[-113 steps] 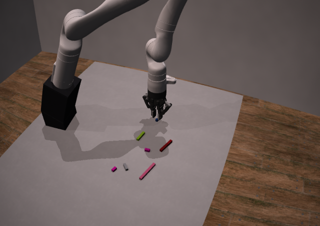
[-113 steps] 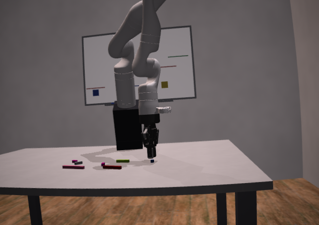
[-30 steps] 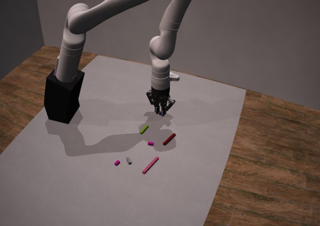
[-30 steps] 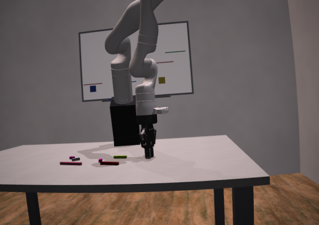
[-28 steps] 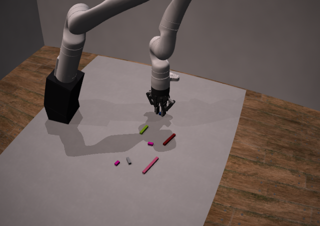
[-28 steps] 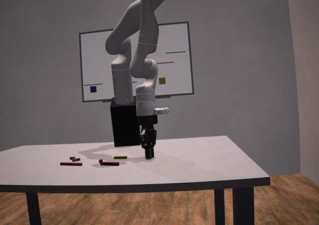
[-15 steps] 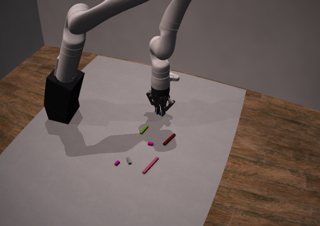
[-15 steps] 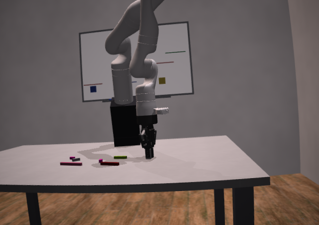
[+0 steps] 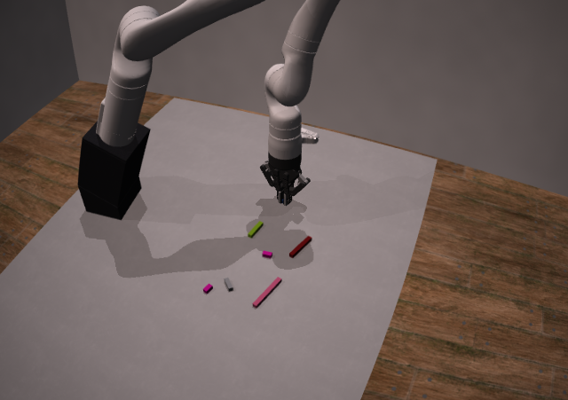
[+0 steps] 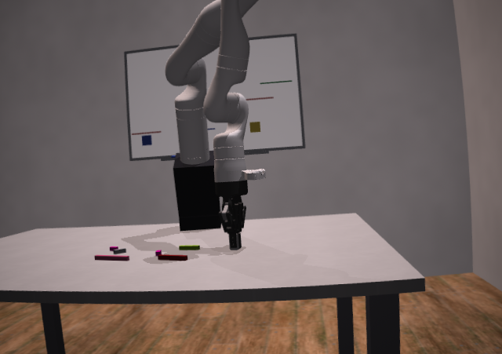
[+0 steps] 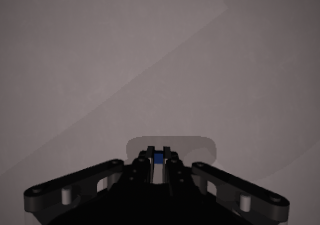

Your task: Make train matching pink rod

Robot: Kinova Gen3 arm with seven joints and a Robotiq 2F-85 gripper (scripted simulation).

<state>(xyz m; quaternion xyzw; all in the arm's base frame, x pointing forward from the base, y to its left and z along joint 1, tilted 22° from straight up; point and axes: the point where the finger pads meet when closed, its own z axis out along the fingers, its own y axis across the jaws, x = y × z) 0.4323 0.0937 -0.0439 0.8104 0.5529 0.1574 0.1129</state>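
Right now my hand is 140 mm to the left of the red rod, 70 mm short of it and 10 mm above it. Round my hand: lime rod (110 mm to the right, 40 mm behind, 10 mm below); pink rod (290 mm to the right, 30 mm ahead, 10 mm below); blue rod (10 mm below).
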